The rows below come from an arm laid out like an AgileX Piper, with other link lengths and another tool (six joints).
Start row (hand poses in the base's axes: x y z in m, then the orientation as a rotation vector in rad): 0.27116, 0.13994, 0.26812, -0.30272, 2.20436, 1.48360
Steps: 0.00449, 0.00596, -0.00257, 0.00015, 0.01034, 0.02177; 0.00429, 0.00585, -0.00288, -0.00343, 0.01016, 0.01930; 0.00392, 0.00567, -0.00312, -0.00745, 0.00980, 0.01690; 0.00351, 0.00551, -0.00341, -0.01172, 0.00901, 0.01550; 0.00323, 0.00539, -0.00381, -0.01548, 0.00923, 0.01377; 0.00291, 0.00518, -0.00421, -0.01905, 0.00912, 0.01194; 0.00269, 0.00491, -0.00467, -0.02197, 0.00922, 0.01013; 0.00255, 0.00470, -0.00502, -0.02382, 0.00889, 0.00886; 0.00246, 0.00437, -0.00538, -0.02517, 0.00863, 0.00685; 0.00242, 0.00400, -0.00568, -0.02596, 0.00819, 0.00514; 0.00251, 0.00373, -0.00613, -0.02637, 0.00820, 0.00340; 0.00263, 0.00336, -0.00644, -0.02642, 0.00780, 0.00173; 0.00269, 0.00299, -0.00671, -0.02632, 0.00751, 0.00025; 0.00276, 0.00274, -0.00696, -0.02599, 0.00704, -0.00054; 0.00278, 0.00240, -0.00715, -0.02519, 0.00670, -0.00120; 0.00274, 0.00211, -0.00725, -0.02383, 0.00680, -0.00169; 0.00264, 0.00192, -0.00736, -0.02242, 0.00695, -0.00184; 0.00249, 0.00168, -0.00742, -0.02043, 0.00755, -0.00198; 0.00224, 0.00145, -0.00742, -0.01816, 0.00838, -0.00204; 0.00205, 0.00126, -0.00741, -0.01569, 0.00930, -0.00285
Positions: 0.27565, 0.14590, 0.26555, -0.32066, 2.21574, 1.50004; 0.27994, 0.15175, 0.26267, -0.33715, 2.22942, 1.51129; 0.28386, 0.15742, 0.25955, -0.35245, 2.24572, 1.51680; 0.28737, 0.16293, 0.25614, -0.36802, 2.26473, 1.51652; 0.29060, 0.16832, 0.25233, -0.38256, 2.28677, 1.51126; 0.29351, 0.17350, 0.24812, -0.39605, 2.31142, 1.50094; 0.29620, 0.17841, 0.24345, -0.40811, 2.33826, 1.48630; 0.29875, 0.18311, 0.23843, -0.41935, 2.36611, 1.46849; 0.30121, 0.18748, 0.23305, -0.42861, 2.39448, 1.44774; 0.30363, 0.19148, 0.22737, -0.43617, 2.42277, 1.42472; 0.30614, 0.19521, 0.22124, -0.44158, 2.45099, 1.40010; 0.30877, 0.19857, 0.21480, -0.44505, 2.47851, 1.37413; 0.31146, 0.20156, 0.20809, -0.44668, 2.50531, 1.34715; 0.31422, 0.20430, 0.20113, -0.44741, 2.53112, 1.31963; 0.31700, 0.20670, 0.19398, -0.44722, 2.55570, 1.29230; 0.31974, 0.20881, 0.18673, -0.44598, 2.57903, 1.26619; 0.32238, 0.21073, 0.17937, -0.44413, 2.60119, 1.24155; 0.32487, 0.21241, 0.17195, -0.44135, 2.62218, 1.21941; 0.32711, 0.21386, 0.16453, -0.43761, 2.64206, 1.20032; 0.32916, 0.21512, 0.15712, -0.43183, 2.66075, 1.18441
